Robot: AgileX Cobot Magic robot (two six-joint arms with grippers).
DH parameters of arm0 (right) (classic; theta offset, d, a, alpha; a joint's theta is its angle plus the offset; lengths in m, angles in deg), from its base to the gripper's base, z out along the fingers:
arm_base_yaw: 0 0.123 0 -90
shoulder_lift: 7.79 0 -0.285 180
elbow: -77.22 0 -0.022 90
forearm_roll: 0 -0.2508 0 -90
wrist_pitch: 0 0 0.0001 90
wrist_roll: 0 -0.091 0 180
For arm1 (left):
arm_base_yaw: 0 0.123 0 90
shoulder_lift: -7.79 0 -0.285 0
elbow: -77.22 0 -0.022 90
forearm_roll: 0 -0.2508 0 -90
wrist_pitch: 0 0 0.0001 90
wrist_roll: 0 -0.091 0 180
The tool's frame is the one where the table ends.
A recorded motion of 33 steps. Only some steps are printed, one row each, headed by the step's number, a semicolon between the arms.
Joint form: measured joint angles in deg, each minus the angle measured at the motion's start. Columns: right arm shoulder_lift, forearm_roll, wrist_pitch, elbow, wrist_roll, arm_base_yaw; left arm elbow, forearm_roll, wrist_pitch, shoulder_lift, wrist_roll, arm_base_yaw.
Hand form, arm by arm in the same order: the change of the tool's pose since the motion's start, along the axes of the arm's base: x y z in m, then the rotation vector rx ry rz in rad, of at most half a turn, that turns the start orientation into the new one. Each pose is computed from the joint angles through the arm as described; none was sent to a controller.
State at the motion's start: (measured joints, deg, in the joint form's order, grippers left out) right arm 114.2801 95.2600 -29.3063 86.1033 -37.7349 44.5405; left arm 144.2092 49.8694 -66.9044 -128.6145 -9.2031 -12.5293
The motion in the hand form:
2: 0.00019 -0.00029 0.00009 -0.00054 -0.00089 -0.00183; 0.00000 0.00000 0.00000 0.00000 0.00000 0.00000
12: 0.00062 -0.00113 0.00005 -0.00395 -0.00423 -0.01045; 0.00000 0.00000 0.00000 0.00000 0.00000 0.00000
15: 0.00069 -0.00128 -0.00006 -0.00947 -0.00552 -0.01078; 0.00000 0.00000 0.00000 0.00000 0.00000 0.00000
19: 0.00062 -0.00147 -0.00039 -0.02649 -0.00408 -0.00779; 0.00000 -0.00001 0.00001 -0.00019 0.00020 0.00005
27: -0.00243 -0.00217 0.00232 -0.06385 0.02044 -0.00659; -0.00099 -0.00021 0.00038 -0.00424 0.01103 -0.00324
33: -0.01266 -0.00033 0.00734 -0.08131 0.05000 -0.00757; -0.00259 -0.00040 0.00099 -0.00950 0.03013 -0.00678
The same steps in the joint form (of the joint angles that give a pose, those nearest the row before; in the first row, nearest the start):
2: 0.00 0.02 -0.10 0.01 0.00 -0.03; 0.00 0.00 0.00 0.00 0.00 0.00
12: 0.04 0.06 -0.64 0.01 0.03 -0.04; 0.00 0.00 0.00 0.00 0.00 0.00
15: 0.05 0.02 -0.75 0.00 0.36 -0.04; 0.00 0.00 0.00 0.00 0.00 0.00
19: 0.05 -0.68 -0.78 0.04 1.92 -0.04; 0.01 0.00 0.00 0.00 0.02 0.00
27: -0.58 -6.18 -1.08 0.33 8.75 0.23; 0.00 0.22 -0.43 0.07 0.49 0.00
33: -1.98 -11.86 -2.34 -0.07 14.24 1.47; 0.02 0.44 -1.16 0.17 1.43 0.00

